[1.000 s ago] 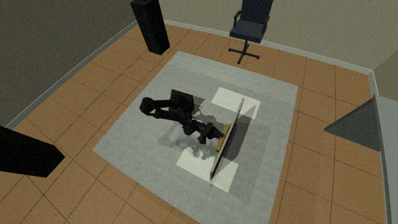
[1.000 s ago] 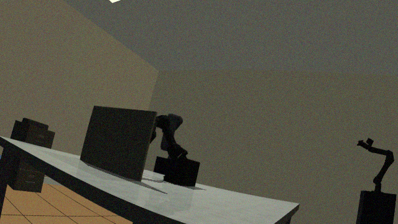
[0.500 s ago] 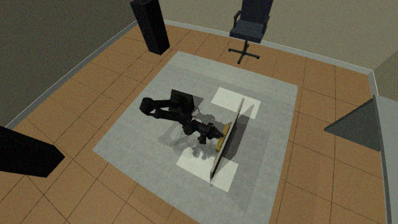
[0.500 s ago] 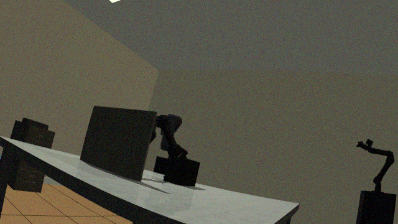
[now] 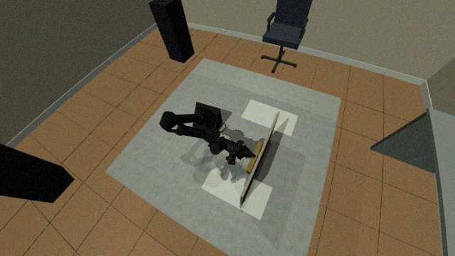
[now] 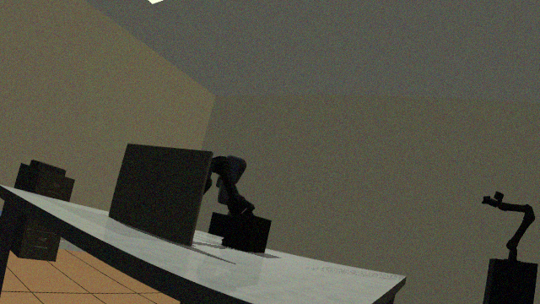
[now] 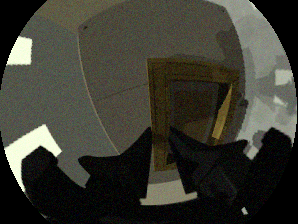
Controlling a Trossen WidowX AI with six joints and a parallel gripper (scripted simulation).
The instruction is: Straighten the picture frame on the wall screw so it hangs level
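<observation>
My gripper tip is 50 mm above the picture frame and 10 mm to the right of it. Also, from my gripper tip: thin upright wall panel (60 mm below, 20 mm to the left, 20 mm ahead).
</observation>
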